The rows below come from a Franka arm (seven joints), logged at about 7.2 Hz.
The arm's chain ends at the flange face. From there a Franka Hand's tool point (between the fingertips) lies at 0.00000 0.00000 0.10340 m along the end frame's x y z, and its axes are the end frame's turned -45 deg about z.
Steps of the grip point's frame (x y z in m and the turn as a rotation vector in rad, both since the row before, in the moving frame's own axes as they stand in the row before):
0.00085 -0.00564 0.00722 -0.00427 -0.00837 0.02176
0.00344 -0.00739 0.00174 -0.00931 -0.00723 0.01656
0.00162 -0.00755 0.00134 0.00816 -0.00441 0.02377
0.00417 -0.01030 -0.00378 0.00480 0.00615 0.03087
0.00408 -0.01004 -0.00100 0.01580 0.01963 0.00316
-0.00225 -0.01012 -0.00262 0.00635 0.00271 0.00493
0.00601 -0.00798 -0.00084 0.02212 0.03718 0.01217
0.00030 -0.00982 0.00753 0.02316 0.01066 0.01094
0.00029 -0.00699 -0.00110 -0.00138 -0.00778 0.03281
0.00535 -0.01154 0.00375 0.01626 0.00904 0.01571
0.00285 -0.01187 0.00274 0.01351 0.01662 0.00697
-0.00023 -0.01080 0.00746 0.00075 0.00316 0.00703
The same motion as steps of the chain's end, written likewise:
-0.00308 -0.00551 0.00722 -0.00894 -0.00290 0.02176
-0.00294 -0.00887 0.00175 -0.01170 0.00147 0.01656
-0.00328 -0.00620 0.00134 0.00265 -0.00889 0.02377
-0.00445 -0.00943 -0.00378 0.00774 0.00095 0.03087
-0.00450 -0.00739 -0.00097 0.02505 0.00271 0.00316
-0.00848 -0.00490 -0.00262 0.00641 -0.00257 0.00493
-0.00252 -0.00556 -0.00074 0.04193 0.01065 0.01217
-0.00583 -0.00468 0.00756 0.02391 -0.00884 0.01094
-0.00426 -0.00581 -0.00110 -0.00648 -0.00453 0.03281
-0.00386 -0.01009 0.00377 0.01789 -0.00511 0.01571
-0.00661 -0.00821 0.00276 0.02131 0.00220 0.00697
-0.00798 -0.00719 0.00746 0.00276 0.00170 0.00703

